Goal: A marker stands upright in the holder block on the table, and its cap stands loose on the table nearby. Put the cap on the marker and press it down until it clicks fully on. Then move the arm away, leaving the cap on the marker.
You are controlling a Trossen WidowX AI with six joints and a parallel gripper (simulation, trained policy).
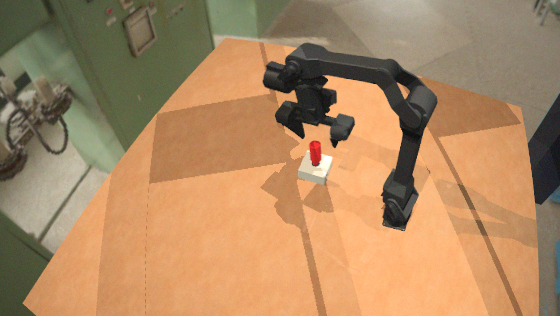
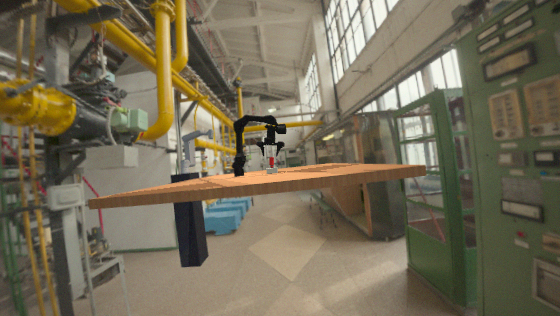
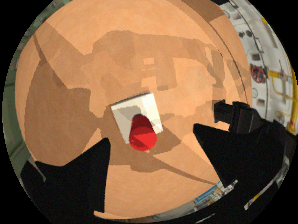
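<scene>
My gripper tip is 3 cm above the red cap, 1 cm to the right of it and 1 cm short of it. From my gripper tip the other things lie so: marker: 4 cm below, 1 cm to the left, 1 cm ahead; white holder block: 10 cm below, 1 cm to the left, 1 cm ahead.
</scene>
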